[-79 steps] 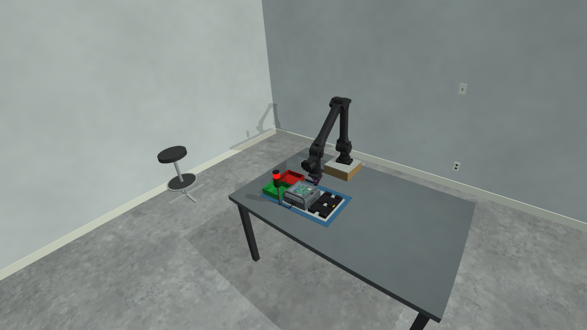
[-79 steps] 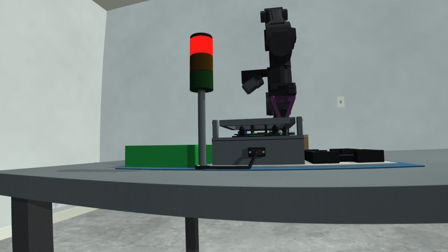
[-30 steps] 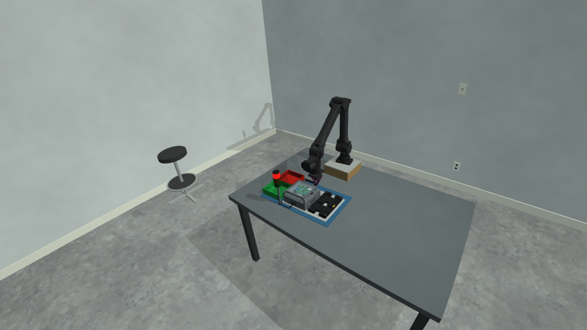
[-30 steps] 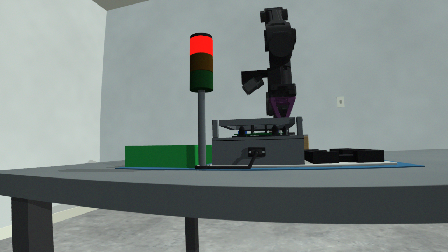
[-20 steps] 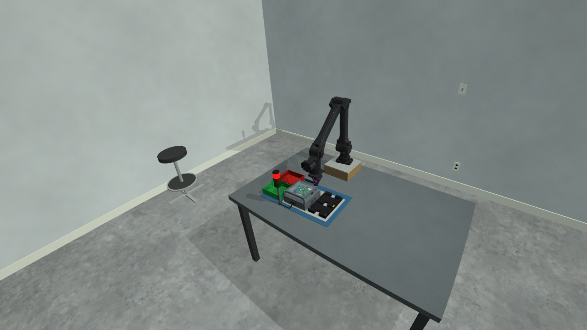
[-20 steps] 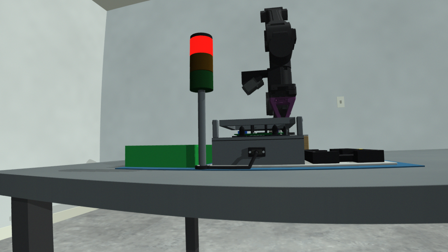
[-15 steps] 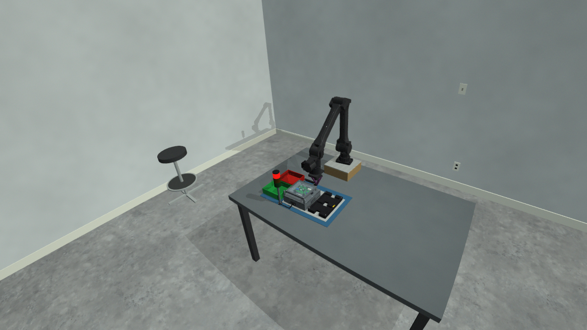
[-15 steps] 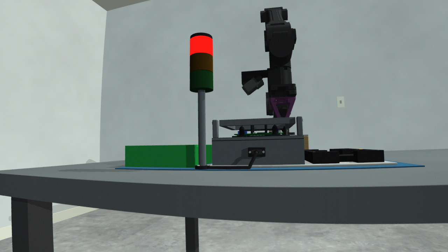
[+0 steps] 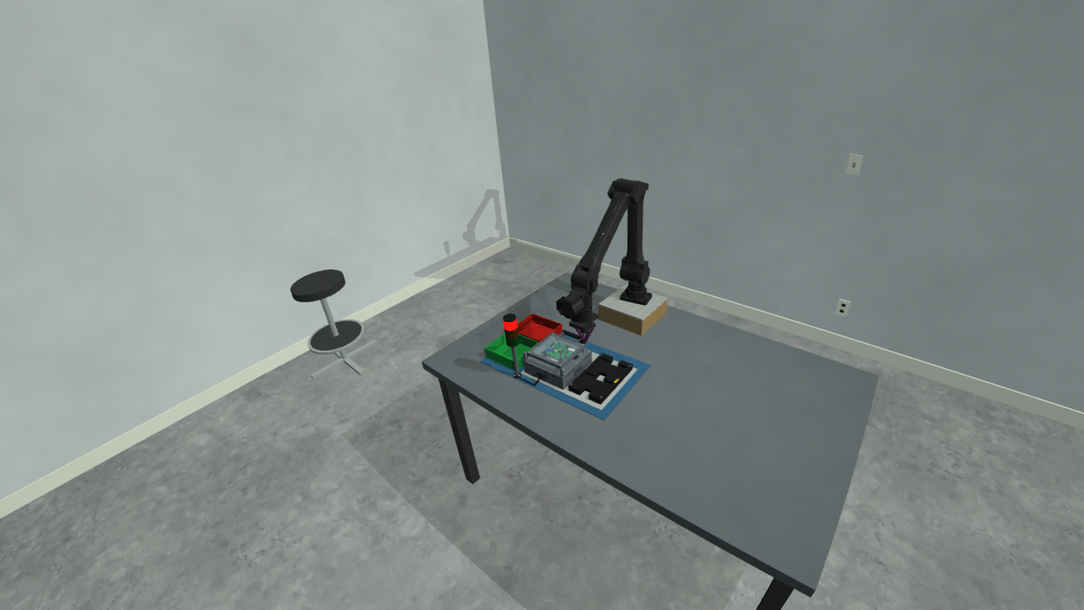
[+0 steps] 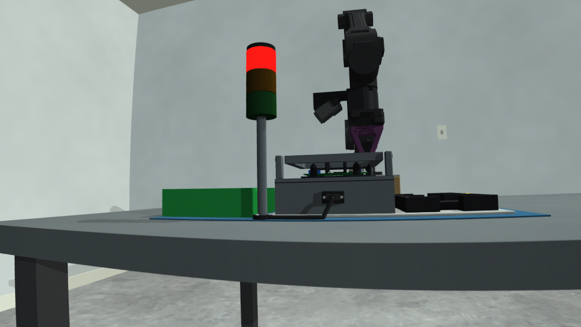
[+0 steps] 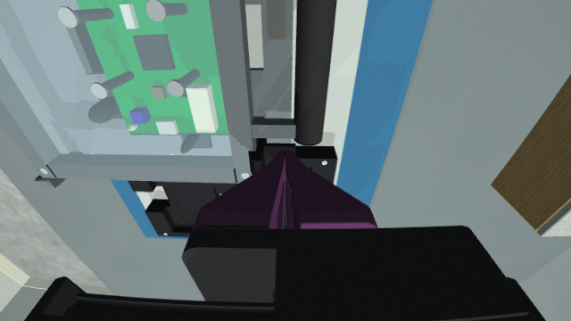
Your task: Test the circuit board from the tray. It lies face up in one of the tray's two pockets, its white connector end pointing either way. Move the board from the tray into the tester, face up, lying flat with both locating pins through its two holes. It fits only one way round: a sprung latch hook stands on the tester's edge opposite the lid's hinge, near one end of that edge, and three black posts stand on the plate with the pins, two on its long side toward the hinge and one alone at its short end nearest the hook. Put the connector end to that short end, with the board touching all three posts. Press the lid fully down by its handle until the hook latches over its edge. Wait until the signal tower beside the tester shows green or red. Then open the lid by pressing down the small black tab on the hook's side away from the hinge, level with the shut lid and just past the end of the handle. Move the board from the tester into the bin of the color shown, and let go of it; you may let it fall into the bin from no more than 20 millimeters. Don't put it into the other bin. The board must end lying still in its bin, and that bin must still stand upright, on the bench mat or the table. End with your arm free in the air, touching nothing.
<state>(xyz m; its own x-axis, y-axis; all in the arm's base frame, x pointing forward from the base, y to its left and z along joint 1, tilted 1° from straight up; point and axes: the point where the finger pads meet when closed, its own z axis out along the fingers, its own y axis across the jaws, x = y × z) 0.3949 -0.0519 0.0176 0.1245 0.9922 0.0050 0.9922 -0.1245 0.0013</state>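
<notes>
My hand is 1 cm short of the black latch hook and 1 cm above it. Round my hand: green circuit board (6 cm ahead, 7 cm to the right, 3 cm below); black tester plate (7 cm ahead, 6 cm to the right, 3 cm below); clear lid (7 cm ahead, 7 cm to the right, 1 cm below).
</notes>
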